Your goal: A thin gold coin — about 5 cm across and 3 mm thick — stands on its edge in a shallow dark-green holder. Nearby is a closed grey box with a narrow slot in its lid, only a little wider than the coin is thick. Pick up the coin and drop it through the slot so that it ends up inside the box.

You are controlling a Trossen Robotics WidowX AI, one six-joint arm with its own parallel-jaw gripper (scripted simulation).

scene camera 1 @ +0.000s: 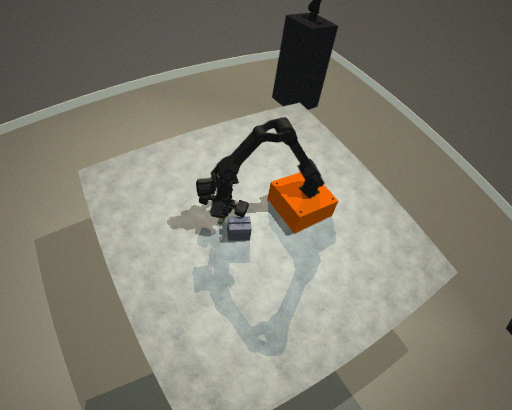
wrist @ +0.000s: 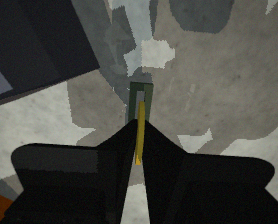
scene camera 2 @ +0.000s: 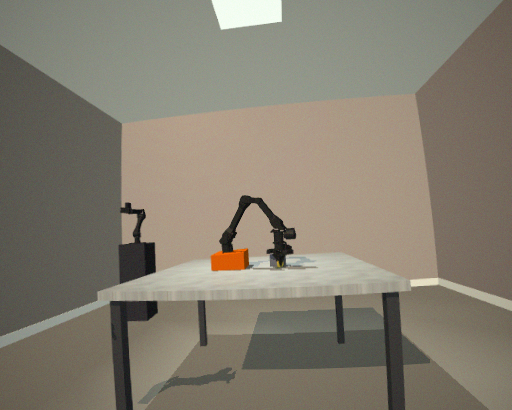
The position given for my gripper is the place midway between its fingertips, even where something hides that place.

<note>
In view: my gripper (scene camera 1: 222, 215).
My gripper is seen too in the wrist view (wrist: 139, 124).
</note>
